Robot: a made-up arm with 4 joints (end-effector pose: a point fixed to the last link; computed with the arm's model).
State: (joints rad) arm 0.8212 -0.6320 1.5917 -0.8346
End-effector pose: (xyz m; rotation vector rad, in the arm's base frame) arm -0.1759 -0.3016 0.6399 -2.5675 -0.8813 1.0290
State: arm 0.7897 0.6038 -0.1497 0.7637
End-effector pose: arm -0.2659 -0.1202 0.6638 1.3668 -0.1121 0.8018
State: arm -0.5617 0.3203 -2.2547 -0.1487
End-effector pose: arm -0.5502 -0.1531 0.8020 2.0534 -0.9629 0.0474
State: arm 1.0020 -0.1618 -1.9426 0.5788
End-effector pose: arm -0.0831 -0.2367 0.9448 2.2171 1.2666 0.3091
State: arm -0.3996 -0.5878 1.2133 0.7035
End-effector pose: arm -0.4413 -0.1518 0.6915 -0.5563 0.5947 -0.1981
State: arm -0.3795 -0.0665 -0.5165 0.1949
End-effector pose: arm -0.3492 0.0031 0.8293 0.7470 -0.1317 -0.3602
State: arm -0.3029 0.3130 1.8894 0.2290
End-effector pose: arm -0.3877 -0.1951 0.5640 -1.4740 0.0840 -0.5902
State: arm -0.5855 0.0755 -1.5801 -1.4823
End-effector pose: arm -0.5029 -0.1055 1.0275 0.1273 -0.2466 -0.5824
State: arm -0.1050 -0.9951 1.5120 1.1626
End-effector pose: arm -0.3608 -0.3219 0.7803 -0.6161 0.8506 0.1706
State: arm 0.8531 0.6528 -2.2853 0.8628
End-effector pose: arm -0.1766 -0.3971 0.7696 -2.3545 -0.8625 -0.6318
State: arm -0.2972 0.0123 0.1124 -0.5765
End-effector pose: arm -0.3328 0.0463 0.7806 -0.6183 0.0497 -0.2904
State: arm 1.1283 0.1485 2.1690 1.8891
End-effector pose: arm 0.1463 -0.3608 0.5966 -0.0208 -0.2612 0.9666
